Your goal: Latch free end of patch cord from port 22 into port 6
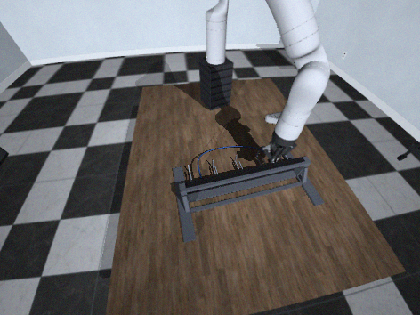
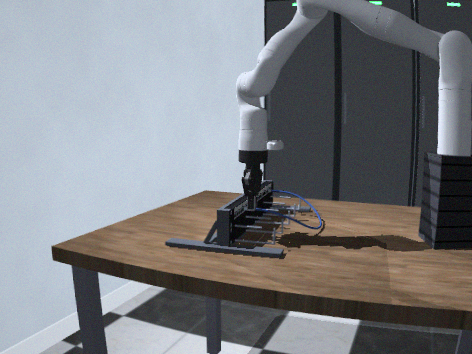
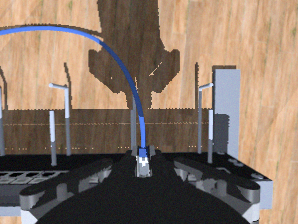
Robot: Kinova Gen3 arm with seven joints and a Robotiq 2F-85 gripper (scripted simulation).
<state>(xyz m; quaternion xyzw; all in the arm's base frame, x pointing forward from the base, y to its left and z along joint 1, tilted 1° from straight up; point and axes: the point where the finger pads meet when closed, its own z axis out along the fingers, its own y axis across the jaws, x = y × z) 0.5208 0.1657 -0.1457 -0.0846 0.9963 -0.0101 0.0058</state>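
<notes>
My hand is 10 mm short of the plug and 10 mm above it.
</notes>
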